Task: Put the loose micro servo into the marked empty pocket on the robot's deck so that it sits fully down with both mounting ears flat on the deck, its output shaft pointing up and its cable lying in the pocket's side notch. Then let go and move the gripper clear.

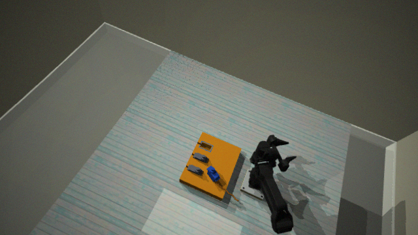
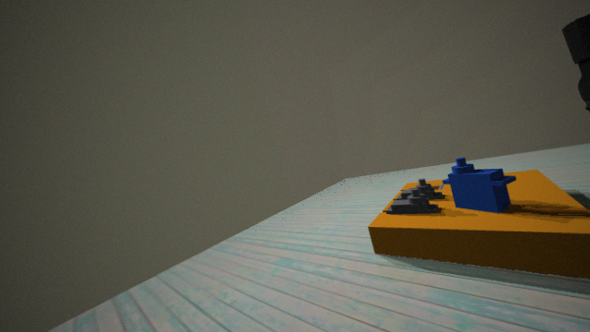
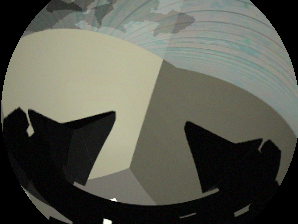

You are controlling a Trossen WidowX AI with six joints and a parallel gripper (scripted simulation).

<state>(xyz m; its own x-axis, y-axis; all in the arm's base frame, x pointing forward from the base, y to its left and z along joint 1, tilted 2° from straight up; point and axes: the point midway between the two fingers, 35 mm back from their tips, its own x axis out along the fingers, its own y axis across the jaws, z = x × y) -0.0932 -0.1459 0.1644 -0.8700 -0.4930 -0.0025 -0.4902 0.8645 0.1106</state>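
The orange deck is 33 cm ahead of my gripper tip, 16 cm below it and 15 cm to the left of it.
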